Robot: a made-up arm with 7 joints. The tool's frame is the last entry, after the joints. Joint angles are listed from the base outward.
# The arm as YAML. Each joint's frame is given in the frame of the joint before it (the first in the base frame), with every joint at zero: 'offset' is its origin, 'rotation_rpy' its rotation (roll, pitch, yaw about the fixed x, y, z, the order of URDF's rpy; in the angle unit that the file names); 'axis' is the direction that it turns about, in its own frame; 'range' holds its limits. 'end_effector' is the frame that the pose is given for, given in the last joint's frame.
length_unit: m
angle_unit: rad
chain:
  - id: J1
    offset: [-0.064, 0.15, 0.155]
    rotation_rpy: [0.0, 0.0, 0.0]
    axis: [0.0, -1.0, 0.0]
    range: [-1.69, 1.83]
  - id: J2
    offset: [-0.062, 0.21, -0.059]
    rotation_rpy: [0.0, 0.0, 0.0]
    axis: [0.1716, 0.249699, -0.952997]
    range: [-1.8, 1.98]
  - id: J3
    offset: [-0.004, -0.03, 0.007]
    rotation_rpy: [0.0, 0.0, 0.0]
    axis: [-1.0, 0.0, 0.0]
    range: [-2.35, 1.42]
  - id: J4
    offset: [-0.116, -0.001, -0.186]
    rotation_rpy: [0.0, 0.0, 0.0]
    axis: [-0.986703, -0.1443, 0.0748]
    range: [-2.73, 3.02]
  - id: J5
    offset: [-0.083, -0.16, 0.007]
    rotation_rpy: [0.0, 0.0, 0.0]
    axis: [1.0, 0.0, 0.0]
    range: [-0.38, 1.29]
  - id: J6
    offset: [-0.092, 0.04, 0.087]
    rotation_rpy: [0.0, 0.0, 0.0]
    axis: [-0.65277, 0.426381, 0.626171]
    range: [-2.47, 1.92]
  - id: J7
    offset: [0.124, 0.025, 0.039]
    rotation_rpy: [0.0, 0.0, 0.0]
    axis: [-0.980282, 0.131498, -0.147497]
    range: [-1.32, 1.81]
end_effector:
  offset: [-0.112, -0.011, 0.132]
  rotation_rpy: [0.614, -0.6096, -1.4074]
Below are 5 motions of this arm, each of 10 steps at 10 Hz.
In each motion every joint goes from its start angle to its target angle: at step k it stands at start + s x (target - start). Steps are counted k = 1, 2, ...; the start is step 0. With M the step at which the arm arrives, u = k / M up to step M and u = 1 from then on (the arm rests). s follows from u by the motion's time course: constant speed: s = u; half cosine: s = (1 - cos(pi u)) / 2; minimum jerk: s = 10 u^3 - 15 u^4 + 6 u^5.
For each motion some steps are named. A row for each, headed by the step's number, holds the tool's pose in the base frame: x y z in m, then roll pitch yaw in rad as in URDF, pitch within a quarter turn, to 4 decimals.
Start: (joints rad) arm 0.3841 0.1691 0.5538 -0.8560 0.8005 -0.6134 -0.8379
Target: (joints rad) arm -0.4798 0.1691 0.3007 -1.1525 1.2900 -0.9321 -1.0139
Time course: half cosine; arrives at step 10
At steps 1, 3, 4, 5, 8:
1: -0.4594 0.0075 -0.2310 -2.5643 1.3079 0.7080
3: -0.5108 0.0346 -0.2126 -1.8540 1.1435 1.3655
4: -0.5519 0.0605 -0.1887 -1.6028 0.9641 1.5465
5: -0.5963 0.0931 -0.1510 -1.4209 0.7566 1.6173
8: -0.6859 0.1890 0.0021 -1.0303 0.2640 1.5174

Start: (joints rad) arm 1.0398 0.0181 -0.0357 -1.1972 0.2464 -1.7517 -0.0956
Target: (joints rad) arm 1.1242 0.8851 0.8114 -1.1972 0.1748 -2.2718 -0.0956
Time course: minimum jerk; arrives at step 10
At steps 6, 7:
6: -0.2559 0.3781 -0.4578 -1.5537 0.3173 1.3739
7: -0.2947 0.4439 -0.4276 -1.4264 0.2162 1.2774

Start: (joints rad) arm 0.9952 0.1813 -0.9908 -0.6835 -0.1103 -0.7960 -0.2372
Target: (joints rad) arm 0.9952 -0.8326 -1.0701 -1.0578 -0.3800 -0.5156 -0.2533
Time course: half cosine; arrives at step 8
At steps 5, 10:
5: 0.0823 0.1326 -0.2828 1.7716 0.7828 -0.1861
10: 0.1335 0.0835 -0.2002 1.4142 0.6036 -0.2342

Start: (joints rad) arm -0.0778 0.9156 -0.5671 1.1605 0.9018 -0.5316 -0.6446
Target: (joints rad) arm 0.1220 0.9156 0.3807 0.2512 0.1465 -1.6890 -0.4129
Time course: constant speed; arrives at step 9
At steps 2, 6, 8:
2: -0.5069 0.5003 0.2467 0.8813 0.5950 -2.7539
6: -0.5452 0.5267 0.2000 1.0482 0.5954 -3.0025
8: -0.5582 0.5382 0.1744 1.1526 0.6362 -3.0997

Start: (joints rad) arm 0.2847 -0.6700 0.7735 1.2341 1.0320 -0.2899 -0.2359
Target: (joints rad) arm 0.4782 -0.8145 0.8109 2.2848 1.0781 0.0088 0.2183
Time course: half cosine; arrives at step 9
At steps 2, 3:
2: -0.4702 0.2406 0.0427 3.0053 -1.2405 -2.9339
3: -0.4630 0.2578 -0.0265 -2.8689 -1.0674 2.9082

